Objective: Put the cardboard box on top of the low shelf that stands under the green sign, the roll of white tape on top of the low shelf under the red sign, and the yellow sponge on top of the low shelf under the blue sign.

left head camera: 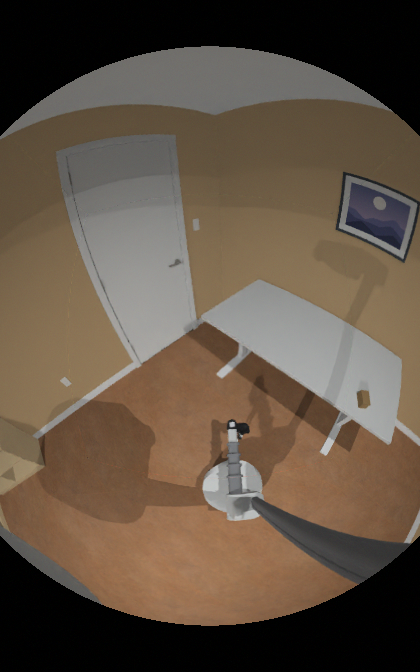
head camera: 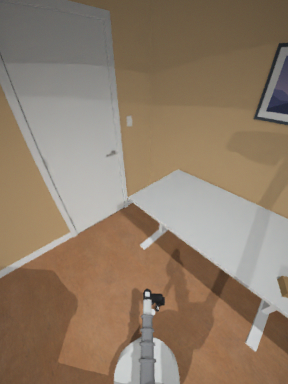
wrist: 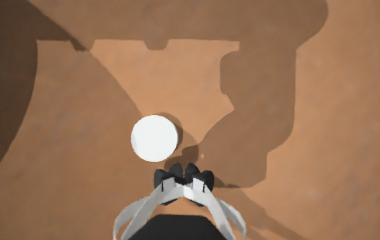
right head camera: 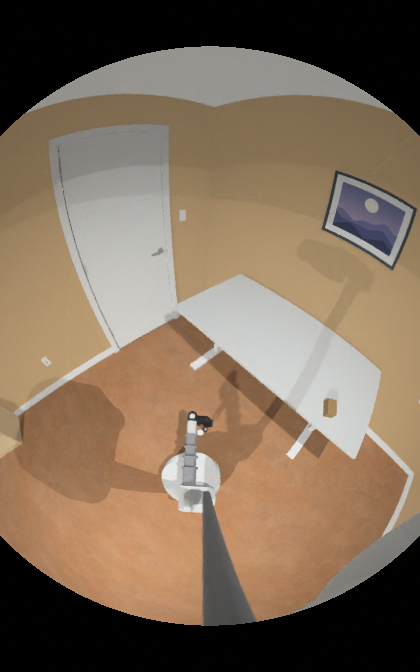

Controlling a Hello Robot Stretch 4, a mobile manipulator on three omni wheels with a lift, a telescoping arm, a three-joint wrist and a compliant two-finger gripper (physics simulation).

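Frame: origin at the robot's base, x left, y ahead, z down, level; metres.
Seen in the pictures: gripper, fingertip midpoint: (head camera: 157, 308) (wrist: 184, 176).
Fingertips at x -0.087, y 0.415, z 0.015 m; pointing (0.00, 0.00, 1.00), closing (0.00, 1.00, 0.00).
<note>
Offsets run from my fingertips to a thing's top centre. "*": to the spot under its first point. Level surfaces: height alone.
The roll of white tape {dx +0.042, dy -0.033, dz -0.012 m} (wrist: 154, 138) lies on the brown floor, seen from above as a white disc. My gripper (wrist: 184, 176) is shut and empty, its black fingertips together above the floor, just right of and below the tape in the wrist view. In the right head view a small white round shape (right head camera: 200, 432), likely the tape, shows beside the arm's end. A small brown block, likely the cardboard box {* dx -0.623, dy -0.090, dz -0.748 m} (head camera: 284, 286) (left head camera: 363, 399) (right head camera: 330, 407), stands near the right end of the white table. The yellow sponge, the shelves and the signs do not show.
The white table {dz -0.708 m} (head camera: 200, 205) (left head camera: 290, 330) (right head camera: 270, 325) stands along the wall, with legs reaching to the floor. A closed white door (head camera: 75, 110) (left head camera: 135, 250) is at the back left. A light wooden piece of furniture (left head camera: 20, 452) (right head camera: 7, 430) stands at the left edge.
</note>
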